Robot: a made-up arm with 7 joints. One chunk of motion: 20 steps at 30 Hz.
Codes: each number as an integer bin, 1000 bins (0 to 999) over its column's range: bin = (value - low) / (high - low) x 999, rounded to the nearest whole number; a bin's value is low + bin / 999 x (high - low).
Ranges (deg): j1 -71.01..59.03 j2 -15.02..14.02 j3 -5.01..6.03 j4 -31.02..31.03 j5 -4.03..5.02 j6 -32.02..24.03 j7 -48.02..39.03
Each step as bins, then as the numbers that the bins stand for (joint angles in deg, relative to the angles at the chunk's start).
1 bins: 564 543 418 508 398 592 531
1 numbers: 2.41 0.76 -0.39 0.53 -0.42 1.19 -1.75
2 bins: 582 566 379 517 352 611 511
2 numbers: 4.75 1.43 -0.82 1.09 -0.84 2.26 -3.49
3 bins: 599 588 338 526 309 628 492
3 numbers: 6.96 2.07 -1.27 1.65 -1.23 3.21 -5.15
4 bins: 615 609 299 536 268 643 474
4 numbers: 9.04 2.68 -1.71 2.27 -1.60 4.06 -6.72
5 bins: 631 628 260 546 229 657 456
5 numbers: 11.13 3.24 -2.14 2.89 -1.96 4.84 -8.29
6 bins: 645 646 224 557 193 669 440
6 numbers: 12.95 3.76 -2.53 3.58 -2.28 5.51 -9.68
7 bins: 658 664 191 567 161 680 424
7 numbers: 14.64 4.28 -2.90 4.20 -2.57 6.13 -11.07
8 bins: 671 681 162 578 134 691 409
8 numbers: 16.33 4.78 -3.22 4.88 -2.82 6.75 -12.38
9 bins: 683 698 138 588 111 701 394
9 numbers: 17.90 5.27 -3.48 5.50 -3.02 7.31 -13.69
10 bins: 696 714 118 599 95 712 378
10 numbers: 19.59 5.74 -3.71 6.19 -3.17 7.93 -15.08
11 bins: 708 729 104 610 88 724 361
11 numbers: 21.15 6.17 -3.86 6.87 -3.23 8.60 -16.56
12 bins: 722 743 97 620 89 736 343
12 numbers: 22.97 6.58 -3.94 7.49 -3.22 9.27 -18.13
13 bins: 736 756 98 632 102 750 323
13 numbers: 24.80 6.96 -3.93 8.23 -3.11 10.06 -19.87
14 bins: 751 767 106 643 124 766 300
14 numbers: 26.75 7.28 -3.84 8.92 -2.91 10.96 -21.88
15 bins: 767 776 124 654 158 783 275
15 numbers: 28.83 7.54 -3.64 9.60 -2.60 11.91 -24.06
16 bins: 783 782 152 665 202 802 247
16 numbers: 30.91 7.71 -3.33 10.28 -2.20 12.98 -26.50
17 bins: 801 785 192 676 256 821 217
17 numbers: 33.26 7.80 -2.89 10.97 -1.71 14.04 -29.11
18 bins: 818 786 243 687 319 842 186
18 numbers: 35.47 7.83 -2.32 11.65 -1.14 15.22 -31.81
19 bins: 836 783 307 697 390 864 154
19 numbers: 37.81 7.74 -1.62 12.27 -0.50 16.46 -34.60
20 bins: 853 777 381 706 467 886 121
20 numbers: 40.03 7.57 -0.80 12.83 0.20 17.69 -37.48
